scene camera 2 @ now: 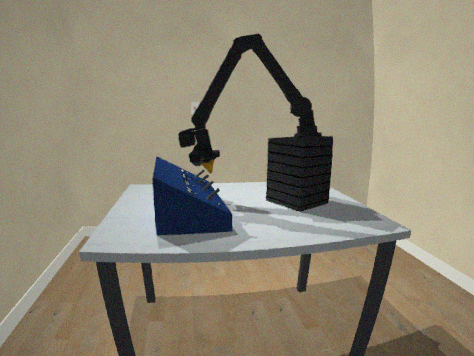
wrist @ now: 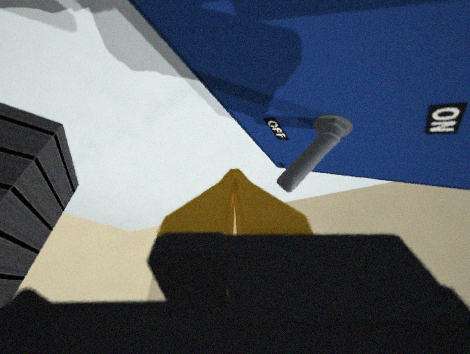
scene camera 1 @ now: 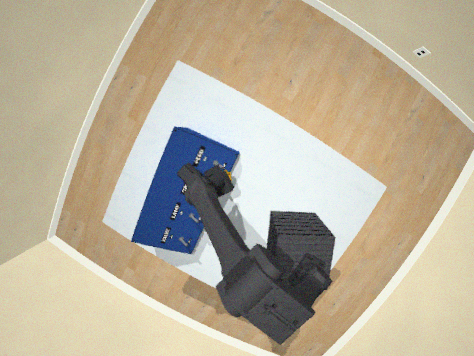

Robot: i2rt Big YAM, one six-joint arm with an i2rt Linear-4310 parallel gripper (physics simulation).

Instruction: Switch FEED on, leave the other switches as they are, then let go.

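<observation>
A blue sloped switch panel stands on the table. The FEED label is near its far end. The grey FEED lever leans toward its OFF label, away from its ON label. My gripper is shut and empty. Its yellow tips are beside the lever's free end in the wrist view, with a gap between them. The arm hides part of the panel in scene camera 1, including most of one label.
The LAMP lever and VALVE lever are farther along the panel, toward its near end. The arm's dark ribbed pedestal stands on the white table, to the right of the panel.
</observation>
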